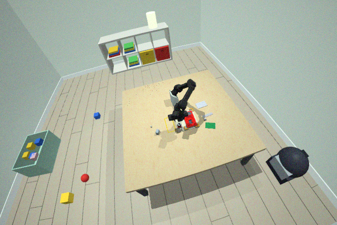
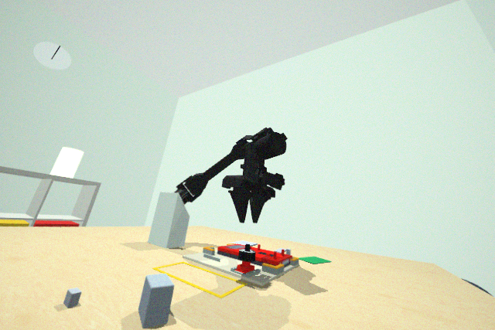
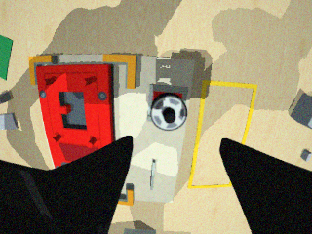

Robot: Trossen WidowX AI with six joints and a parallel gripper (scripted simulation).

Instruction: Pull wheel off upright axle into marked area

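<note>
My gripper tip is now 70 mm above the black wheel. Round my gripper tip: small grey cube (270 mm to the right, 120 mm behind, 100 mm below); then black upright axle (70 mm below); then grey block (230 mm to the right, 90 mm below, 20 mm behind).
</note>
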